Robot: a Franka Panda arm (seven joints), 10 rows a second.
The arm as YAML. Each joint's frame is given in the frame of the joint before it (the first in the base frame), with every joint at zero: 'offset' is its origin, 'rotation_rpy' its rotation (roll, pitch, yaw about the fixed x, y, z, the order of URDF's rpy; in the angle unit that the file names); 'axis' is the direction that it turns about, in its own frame. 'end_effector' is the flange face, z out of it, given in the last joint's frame.
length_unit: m
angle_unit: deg
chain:
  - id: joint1
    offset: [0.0, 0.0, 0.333]
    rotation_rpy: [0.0, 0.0, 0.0]
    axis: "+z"
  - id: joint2
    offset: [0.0, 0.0, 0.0]
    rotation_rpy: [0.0, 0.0, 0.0]
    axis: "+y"
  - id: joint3
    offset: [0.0, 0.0, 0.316]
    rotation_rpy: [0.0, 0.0, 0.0]
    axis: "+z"
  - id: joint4
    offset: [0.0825, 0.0, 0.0]
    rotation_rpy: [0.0, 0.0, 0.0]
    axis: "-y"
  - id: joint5
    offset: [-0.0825, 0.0, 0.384]
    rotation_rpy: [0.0, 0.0, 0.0]
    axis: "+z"
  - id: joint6
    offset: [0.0, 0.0, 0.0]
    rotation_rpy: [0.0, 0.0, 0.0]
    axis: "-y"
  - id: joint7
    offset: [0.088, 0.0, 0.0]
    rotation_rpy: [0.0, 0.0, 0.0]
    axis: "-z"
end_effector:
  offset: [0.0, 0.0, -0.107]
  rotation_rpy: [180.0, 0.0, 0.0]
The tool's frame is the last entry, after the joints.
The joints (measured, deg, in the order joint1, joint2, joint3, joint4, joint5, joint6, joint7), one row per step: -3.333, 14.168, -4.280, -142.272, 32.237, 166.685, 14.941; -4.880, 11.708, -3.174, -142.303, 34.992, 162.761, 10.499; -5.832, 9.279, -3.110, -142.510, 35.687, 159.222, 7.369; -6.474, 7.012, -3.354, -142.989, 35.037, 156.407, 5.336; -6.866, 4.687, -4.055, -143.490, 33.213, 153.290, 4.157; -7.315, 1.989, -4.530, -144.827, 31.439, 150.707, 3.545; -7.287, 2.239, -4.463, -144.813, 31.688, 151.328, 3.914; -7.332, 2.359, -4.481, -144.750, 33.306, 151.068, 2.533
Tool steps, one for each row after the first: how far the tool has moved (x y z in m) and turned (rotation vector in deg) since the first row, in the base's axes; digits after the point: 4 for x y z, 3 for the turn. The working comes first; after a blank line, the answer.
Tool pose at each row, in the base's axes (x y z in m, rotation vector in deg; the steps are taken from these numbers as rounded here): 0.4749, -0.0975, 0.2077, -151.797, 75.831, -14.211; 0.4731, -0.0980, 0.2206, -150.862, 72.244, -12.169; 0.4705, -0.1007, 0.2339, -150.748, 68.604, -10.815; 0.4666, -0.1033, 0.2456, -151.304, 65.192, -9.897; 0.4618, -0.1065, 0.2573, -152.263, 61.877, -8.562; 0.4522, -0.1080, 0.2671, -153.024, 59.435, -7.138; 0.4528, -0.1082, 0.2660, -152.778, 60.279, -7.579; 0.4522, -0.1089, 0.2649, -152.002, 60.077, -7.475

-0.0018, -0.0005, 0.0129, 2.625, -0.105, 2.203; -0.0044, -0.0032, 0.0262, 4.294, -0.216, 4.617; -0.0083, -0.0058, 0.0379, 5.131, -0.204, 7.024; -0.0131, -0.0090, 0.0496, 5.692, 0.285, 9.487; -0.0227, -0.0105, 0.0594, 6.169, 0.955, 11.344; -0.0221, -0.0107, 0.0583, 6.012, 0.758, 10.709; -0.0227, -0.0114, 0.0572, 6.754, 0.444, 10.704
